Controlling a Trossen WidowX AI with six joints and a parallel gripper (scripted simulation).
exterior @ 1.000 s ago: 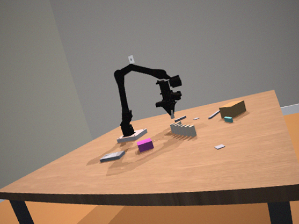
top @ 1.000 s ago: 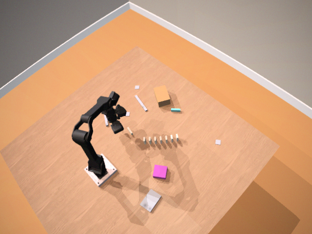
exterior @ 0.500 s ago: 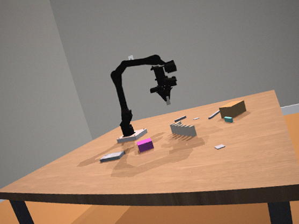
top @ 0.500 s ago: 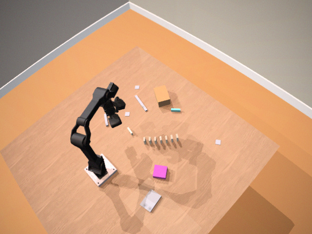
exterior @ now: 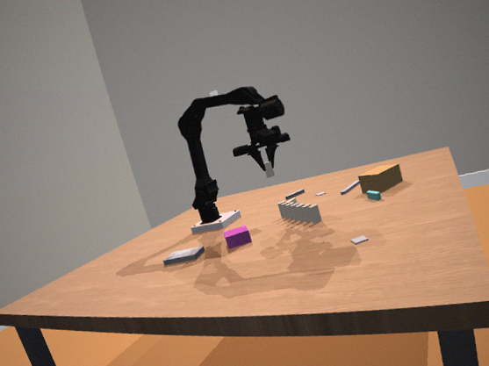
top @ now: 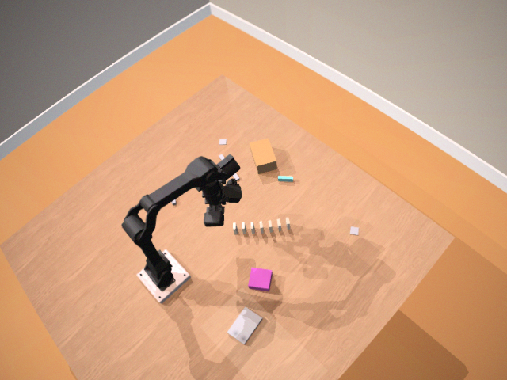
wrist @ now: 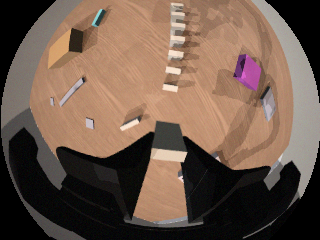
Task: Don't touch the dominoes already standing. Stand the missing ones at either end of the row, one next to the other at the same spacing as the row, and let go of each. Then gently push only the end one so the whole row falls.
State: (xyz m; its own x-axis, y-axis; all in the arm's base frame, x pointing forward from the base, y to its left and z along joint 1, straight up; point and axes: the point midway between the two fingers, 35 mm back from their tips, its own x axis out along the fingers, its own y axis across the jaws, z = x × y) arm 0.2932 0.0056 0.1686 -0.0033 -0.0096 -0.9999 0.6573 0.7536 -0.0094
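Right now my gripper tip is 320 mm short of the orange box, 140 mm to the right of it and 130 mm above it. The rest, counted from my gripper tip: short grey bar: 280 mm to the left, 150 mm below, 60 mm behind; then magenta block: 230 mm to the right, 140 mm below, 40 mm behind; then long grey bar: 220 mm to the left, 190 mm ahead, 150 mm below.
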